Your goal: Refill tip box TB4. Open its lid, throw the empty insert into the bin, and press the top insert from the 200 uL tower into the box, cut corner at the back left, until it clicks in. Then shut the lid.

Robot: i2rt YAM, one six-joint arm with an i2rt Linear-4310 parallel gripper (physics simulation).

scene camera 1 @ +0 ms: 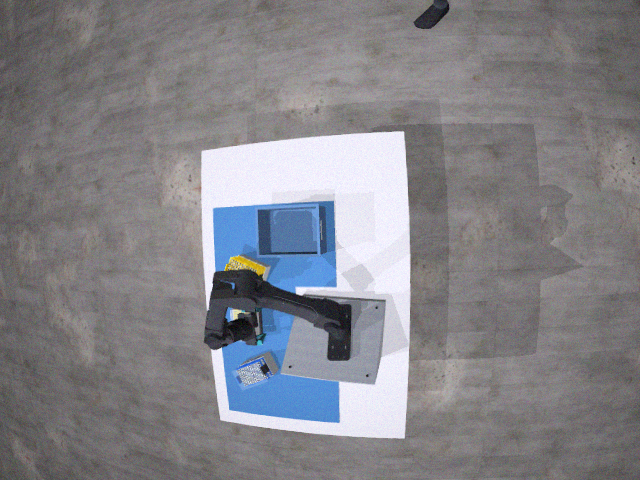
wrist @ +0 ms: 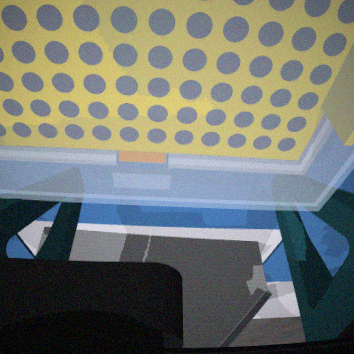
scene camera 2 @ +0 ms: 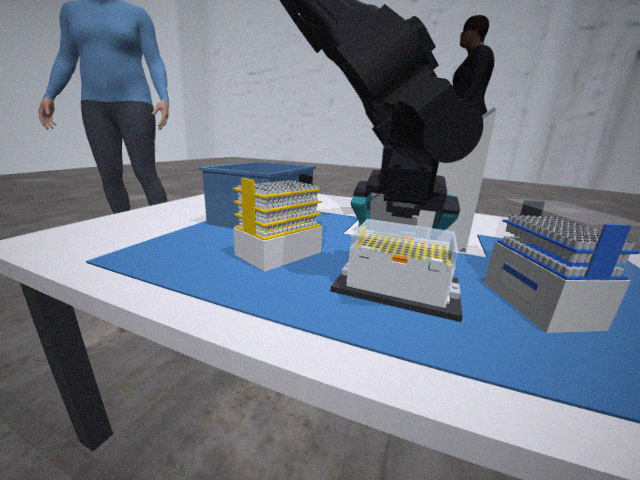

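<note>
The tip box [scene camera 2: 395, 281] has a white body and sits on a black base; no TB4 label is readable. Its clear lid [scene camera 2: 372, 228] [wrist: 225, 190] is down over the yellow empty insert [scene camera 2: 408, 248] [wrist: 172, 101]. My gripper [scene camera 1: 259, 325] [scene camera 2: 403, 212] [wrist: 177, 177] is open, with teal fingers spread wide beside the lid's rear edge. It points down and holds nothing; contact with the lid cannot be told. The yellow tower [scene camera 1: 242, 266] [scene camera 2: 278, 227] holds several stacked inserts full of tips. The blue bin [scene camera 1: 289, 232] [scene camera 2: 219, 201] stands behind that tower in scene camera 2.
A blue tower [scene camera 1: 253, 372] [scene camera 2: 563, 258] of tip inserts on a white base stands on the other side of the box. The arm rises from a grey base plate [scene camera 1: 310, 351]. A blue mat [scene camera 1: 289, 405] [scene camera 2: 196, 268] lies on the white table [scene camera 1: 305, 165].
</note>
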